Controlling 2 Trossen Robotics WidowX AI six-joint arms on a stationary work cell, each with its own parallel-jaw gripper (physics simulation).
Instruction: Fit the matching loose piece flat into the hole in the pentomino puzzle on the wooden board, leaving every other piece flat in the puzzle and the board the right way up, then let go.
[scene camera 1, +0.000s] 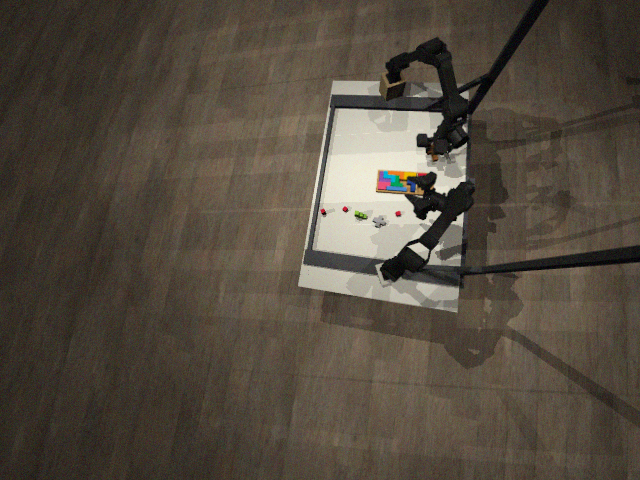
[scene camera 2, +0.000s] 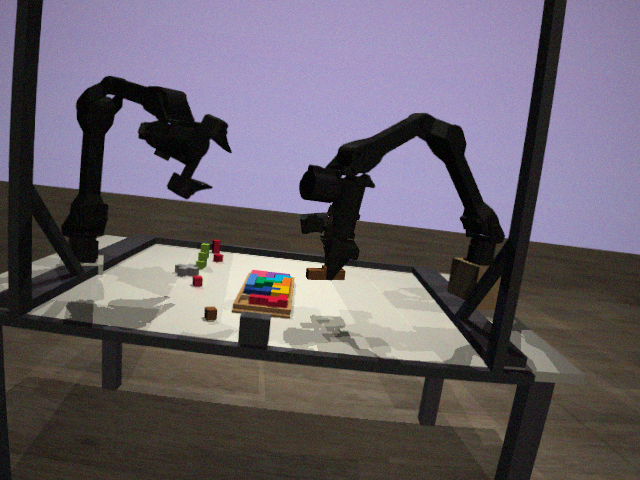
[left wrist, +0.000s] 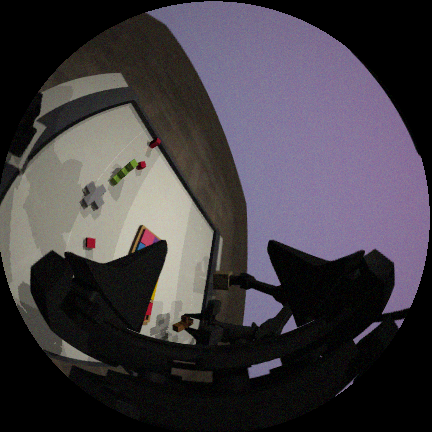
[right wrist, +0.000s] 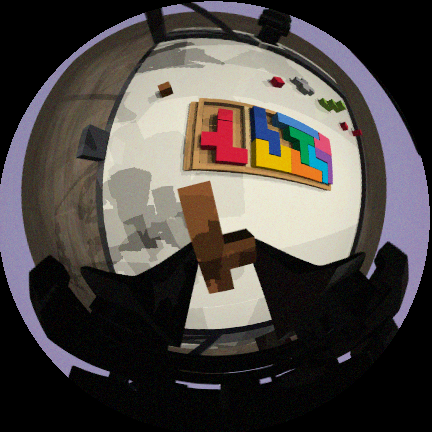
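Seen in the pictures: left gripper, between the fingertips: (scene camera 1: 405, 186) (scene camera 2: 220, 169) (left wrist: 218, 245); right gripper, between the fingertips: (scene camera 1: 430, 152) (scene camera 2: 327, 276) (left wrist: 182, 319) (right wrist: 224, 244); left arm's base, origin of its link: (scene camera 1: 388, 272) (scene camera 2: 82, 259); right arm's base, origin of its link: (scene camera 1: 393, 77) (scene camera 2: 479, 262) (left wrist: 230, 279).
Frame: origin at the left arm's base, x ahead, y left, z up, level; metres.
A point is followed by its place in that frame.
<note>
The wooden puzzle board (scene camera 1: 392, 193) @(x 0.377, y -0.151, z -0.023 m) (scene camera 2: 241, 304) @(x 0.319, y -0.328, z -0.009 m) (right wrist: 188, 140) @(x 0.369, y -0.360, z -0.018 m) lies right way up, coloured pieces in its main recess. Bare wood shows in a hole (right wrist: 285, 143) @(x 0.412, y -0.210, z -0.018 m) between the dark blue, green and yellow pieces. A red piece (scene camera 2: 268, 300) @(x 0.374, y -0.336, z 0.001 m) (right wrist: 225, 150) @(x 0.407, y -0.323, z 0.001 m) lies at the board's side compartment; whether it rests on the rim is unclear. My right gripper (scene camera 2: 330, 272) @(x 0.489, y -0.367, z 0.063 m) (right wrist: 224, 244) @(x 0.489, y -0.367, z 0.063 m) is shut on a brown piece (scene camera 1: 433, 152) (scene camera 2: 315, 273) @(x 0.452, y -0.383, z 0.073 m) (left wrist: 182, 324) @(x 0.466, y -0.368, z 0.078 m) (right wrist: 200, 220) @(x 0.461, y -0.375, z 0.079 m), a bar with a side stub, held above the table beside the board. My left gripper (scene camera 1: 407, 188) @(x 0.298, y -0.134, z 0.253 m) (scene camera 2: 221, 169) @(x 0.298, y -0.134, z 0.253 m) (left wrist: 218, 245) @(x 0.298, y -0.134, z 0.253 m) is open, empty and high up.
A grey plus-shaped piece (scene camera 1: 379, 221) @(x 0.251, y -0.038, z -0.004 m) (left wrist: 93, 196) @(x 0.252, y -0.043, z -0.004 m) (right wrist: 302, 85) @(x 0.263, y -0.055, z -0.006 m), a green piece (scene camera 1: 360, 214) @(x 0.309, y 0.042, z 0.016 m) (left wrist: 124, 172) @(x 0.309, y 0.034, z 0.016 m) and several small red cubes lie beyond the board. A brown cube (scene camera 2: 210, 313) @(x 0.245, y -0.373, z -0.011 m) (right wrist: 165, 89) @(x 0.258, y -0.363, z -0.007 m) lies near the table edge. A dark block (scene camera 2: 254, 330) @(x 0.288, y -0.516, z 0.009 m) (right wrist: 93, 143) @(x 0.300, y -0.496, z 0.014 m) sits at that edge.
</note>
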